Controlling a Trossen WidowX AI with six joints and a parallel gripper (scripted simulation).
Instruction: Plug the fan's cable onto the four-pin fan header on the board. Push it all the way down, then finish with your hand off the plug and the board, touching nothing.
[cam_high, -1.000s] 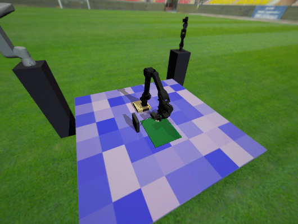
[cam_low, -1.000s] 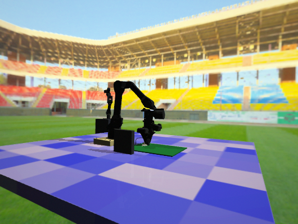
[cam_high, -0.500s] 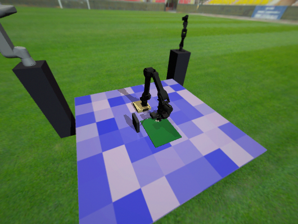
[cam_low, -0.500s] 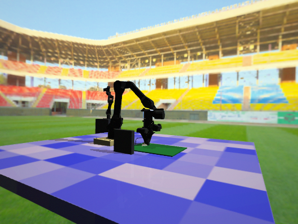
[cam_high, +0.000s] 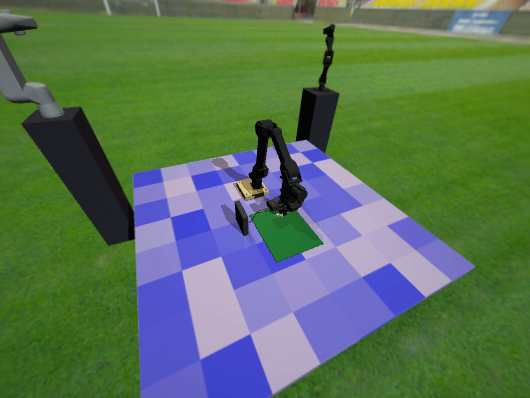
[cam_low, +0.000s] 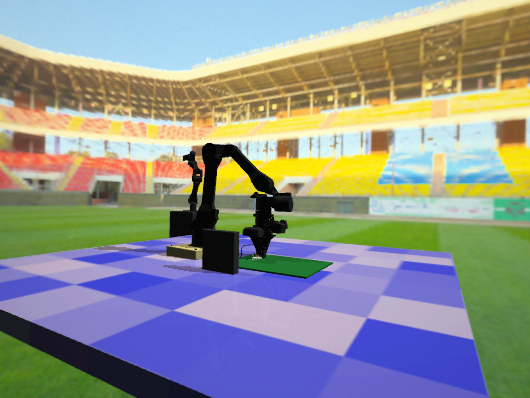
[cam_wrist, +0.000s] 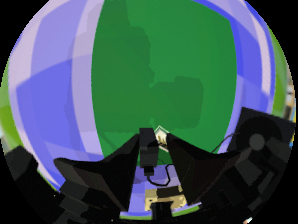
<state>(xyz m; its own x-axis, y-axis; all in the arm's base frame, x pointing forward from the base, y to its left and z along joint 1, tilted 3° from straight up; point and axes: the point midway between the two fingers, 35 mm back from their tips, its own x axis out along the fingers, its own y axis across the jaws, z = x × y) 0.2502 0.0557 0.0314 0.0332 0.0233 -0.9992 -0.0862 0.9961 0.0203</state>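
The black plug is 10 mm behind my gripper tip, 10 mm to the left of it and 10 mm above it. From my gripper tip the other things lie so: black fan (220 mm to the right, 40 mm above); then green board (80 mm ahead, 40 mm to the right, 30 mm below); then pale header (10 mm behind, 20 mm to the right, 20 mm below).
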